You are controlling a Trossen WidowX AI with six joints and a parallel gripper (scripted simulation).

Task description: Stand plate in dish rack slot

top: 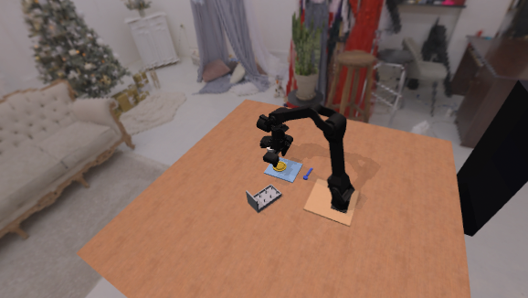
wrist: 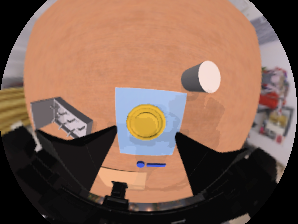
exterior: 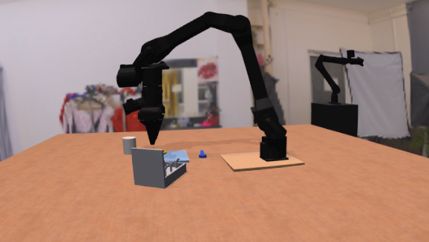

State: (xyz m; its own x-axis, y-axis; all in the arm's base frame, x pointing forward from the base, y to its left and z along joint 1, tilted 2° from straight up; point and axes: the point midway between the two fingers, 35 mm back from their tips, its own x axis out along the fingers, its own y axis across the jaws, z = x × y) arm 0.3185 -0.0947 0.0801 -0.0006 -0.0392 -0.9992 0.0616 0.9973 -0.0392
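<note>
Now: the yellow plate 3 cm below my gripper tip. The rest, counted from my gripper tip: grey cup 8 cm to the right, 8 cm ahead, 2 cm below; then blue spoon 14 cm behind, 4 cm below, 1 cm to the right; then blue mat 5 cm below, 2 cm behind, 1 cm to the right.
</note>
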